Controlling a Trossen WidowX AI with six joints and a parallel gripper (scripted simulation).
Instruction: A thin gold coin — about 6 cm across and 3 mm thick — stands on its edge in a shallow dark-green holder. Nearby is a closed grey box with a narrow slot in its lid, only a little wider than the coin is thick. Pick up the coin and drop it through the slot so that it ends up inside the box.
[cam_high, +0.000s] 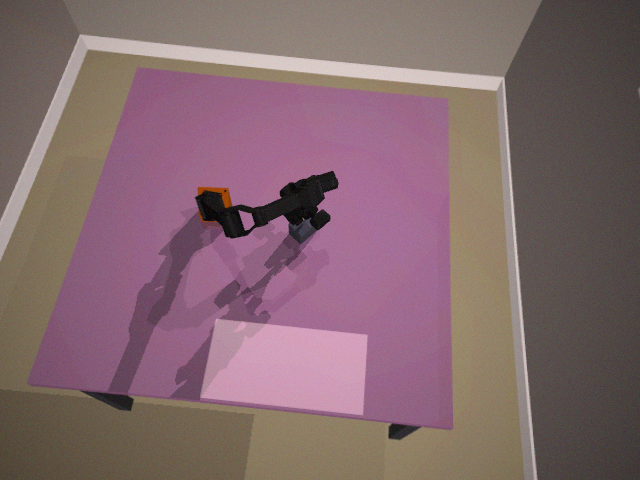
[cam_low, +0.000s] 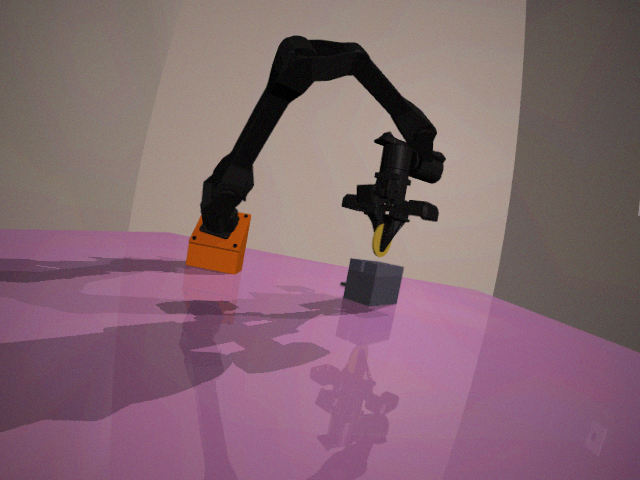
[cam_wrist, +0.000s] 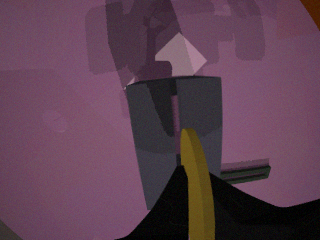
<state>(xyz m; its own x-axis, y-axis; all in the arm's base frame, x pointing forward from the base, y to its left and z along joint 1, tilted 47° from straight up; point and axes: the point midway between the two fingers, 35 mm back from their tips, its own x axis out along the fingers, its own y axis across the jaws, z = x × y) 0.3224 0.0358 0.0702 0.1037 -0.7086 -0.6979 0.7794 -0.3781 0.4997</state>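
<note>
My gripper tip is now 2 cm below the gold coin.
</note>
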